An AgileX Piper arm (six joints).
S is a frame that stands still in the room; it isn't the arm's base.
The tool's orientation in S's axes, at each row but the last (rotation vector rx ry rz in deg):
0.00, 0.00, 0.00
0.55, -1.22, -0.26
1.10, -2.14, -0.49
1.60, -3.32, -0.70
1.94, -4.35, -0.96
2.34, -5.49, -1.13
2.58, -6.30, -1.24
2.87, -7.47, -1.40
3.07, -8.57, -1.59
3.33, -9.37, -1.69
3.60, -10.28, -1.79
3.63, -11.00, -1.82
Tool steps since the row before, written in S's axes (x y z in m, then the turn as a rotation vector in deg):
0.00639, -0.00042, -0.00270, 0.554, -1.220, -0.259
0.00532, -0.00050, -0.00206, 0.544, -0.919, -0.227
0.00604, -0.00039, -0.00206, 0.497, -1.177, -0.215
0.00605, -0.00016, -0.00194, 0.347, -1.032, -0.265
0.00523, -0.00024, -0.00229, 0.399, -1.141, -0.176
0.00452, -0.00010, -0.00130, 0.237, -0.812, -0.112
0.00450, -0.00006, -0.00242, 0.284, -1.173, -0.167
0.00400, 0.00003, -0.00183, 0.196, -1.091, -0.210
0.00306, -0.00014, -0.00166, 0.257, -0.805, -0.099
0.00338, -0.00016, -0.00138, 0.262, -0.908, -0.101
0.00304, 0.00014, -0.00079, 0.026, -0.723, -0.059
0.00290, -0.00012, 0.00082, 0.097, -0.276, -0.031
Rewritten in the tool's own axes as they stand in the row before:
0.00639, -0.00042, -0.00270, 0.554, -1.220, -0.259
0.00528, -0.00050, -0.00217, 0.543, -0.919, -0.230
0.00596, -0.00038, -0.00228, 0.499, -1.177, -0.211
0.00593, -0.00015, -0.00228, 0.345, -1.035, -0.256
0.00505, -0.00024, -0.00267, 0.405, -1.140, -0.168
0.00438, -0.00007, -0.00172, 0.243, -0.812, -0.102
0.00421, -0.00009, -0.00290, 0.292, -1.174, -0.146
0.00373, 0.00002, -0.00234, 0.197, -1.096, -0.181
0.00278, -0.00016, -0.00209, 0.265, -0.803, -0.095
0.00312, -0.00016, -0.00190, 0.273, -0.906, -0.092
0.00284, 0.00017, -0.00133, 0.042, -0.724, -0.019
0.00301, 0.00001, 0.00025, 0.100, -0.275, -0.032

